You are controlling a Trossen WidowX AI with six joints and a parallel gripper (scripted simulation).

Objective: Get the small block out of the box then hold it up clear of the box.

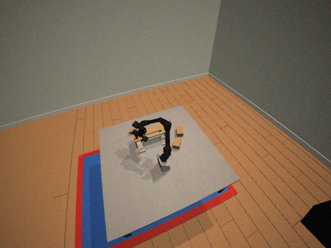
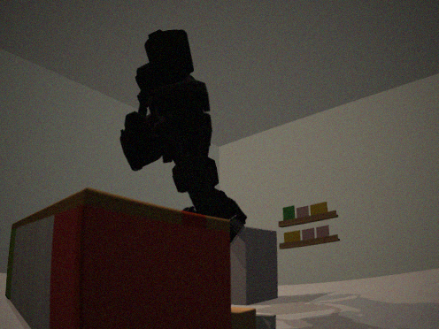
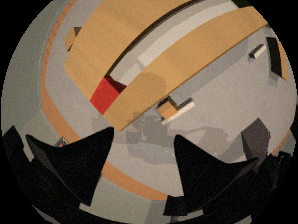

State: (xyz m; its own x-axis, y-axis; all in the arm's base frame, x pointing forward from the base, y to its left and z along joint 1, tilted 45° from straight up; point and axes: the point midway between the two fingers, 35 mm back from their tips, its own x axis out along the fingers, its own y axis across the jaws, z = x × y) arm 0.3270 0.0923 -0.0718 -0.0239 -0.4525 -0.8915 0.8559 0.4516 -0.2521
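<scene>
The small block lies 140 mm below my gripper tip, 30 mm behind it and 20 mm to the left of it. Also, from my gripper tip: thin stick: 520 mm to the right, 210 mm ahead, 150 mm below; box: 150 mm to the right, 90 mm below, 30 mm ahead.
</scene>
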